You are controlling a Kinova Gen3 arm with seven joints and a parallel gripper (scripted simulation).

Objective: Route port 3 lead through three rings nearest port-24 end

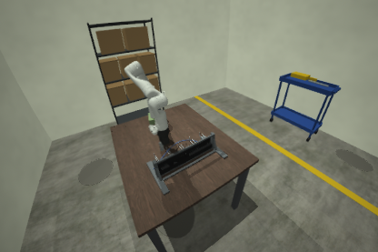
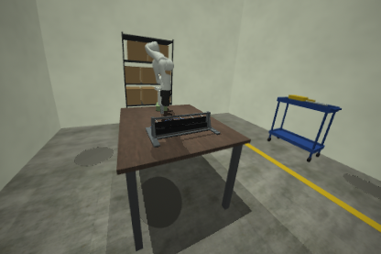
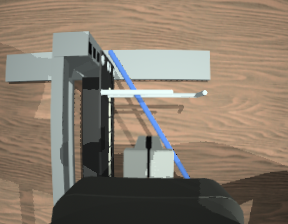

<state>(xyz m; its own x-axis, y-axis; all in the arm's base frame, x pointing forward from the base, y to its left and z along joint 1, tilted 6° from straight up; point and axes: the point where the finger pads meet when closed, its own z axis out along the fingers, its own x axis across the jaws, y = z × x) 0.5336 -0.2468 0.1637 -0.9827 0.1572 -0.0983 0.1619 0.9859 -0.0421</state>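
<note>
Now: the patch-panel rack 140 mm to the left of my hand, 90 mm below it and 80 mm ahead of it.
</note>
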